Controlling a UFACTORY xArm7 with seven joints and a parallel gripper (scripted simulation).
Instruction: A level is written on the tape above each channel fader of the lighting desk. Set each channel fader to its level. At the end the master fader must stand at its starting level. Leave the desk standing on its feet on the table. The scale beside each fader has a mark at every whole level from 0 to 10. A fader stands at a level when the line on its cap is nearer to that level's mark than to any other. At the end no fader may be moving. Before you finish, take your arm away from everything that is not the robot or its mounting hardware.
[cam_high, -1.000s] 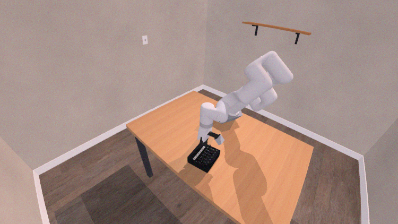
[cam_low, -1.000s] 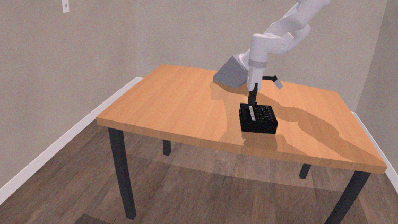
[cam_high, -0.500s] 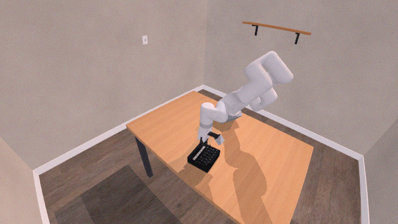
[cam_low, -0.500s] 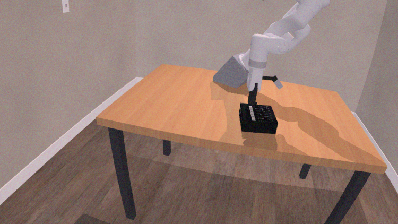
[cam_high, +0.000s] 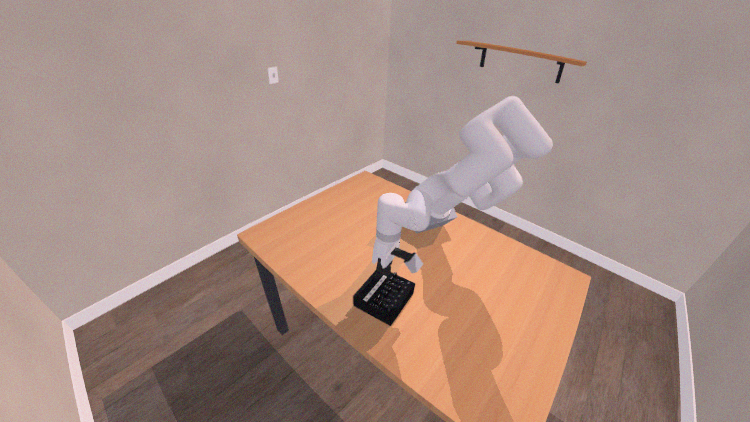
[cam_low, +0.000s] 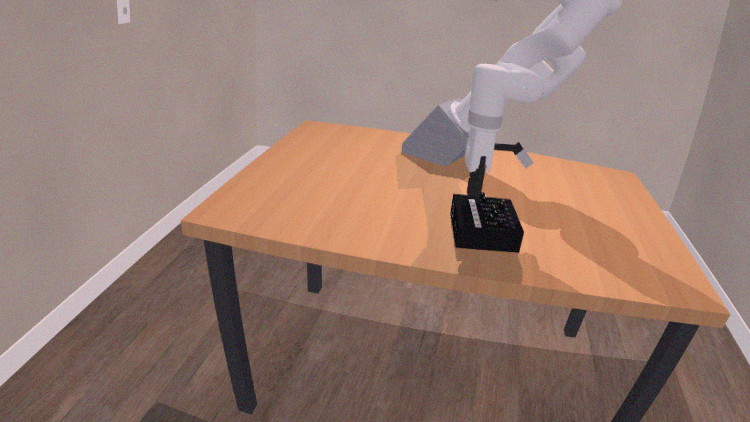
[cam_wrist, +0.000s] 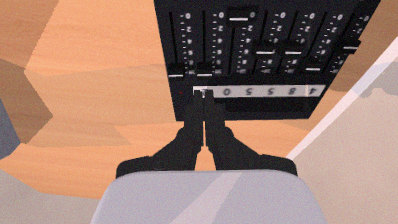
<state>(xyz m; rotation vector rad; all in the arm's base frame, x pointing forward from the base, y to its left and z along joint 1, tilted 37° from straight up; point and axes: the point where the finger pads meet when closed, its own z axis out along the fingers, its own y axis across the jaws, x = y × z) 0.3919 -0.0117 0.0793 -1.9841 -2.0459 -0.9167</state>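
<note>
The channel 6 fader cap is 30 mm to the left of my hand and 30 mm below it. The rest, counted from my hand: fader 5 cap (10 mm ahead, 70 mm to the left, 30 mm below); master fader cap (30 mm behind, 20 mm to the left, 30 mm below); fader 4 cap (40 mm ahead, 50 mm to the left, 30 mm below).
</note>
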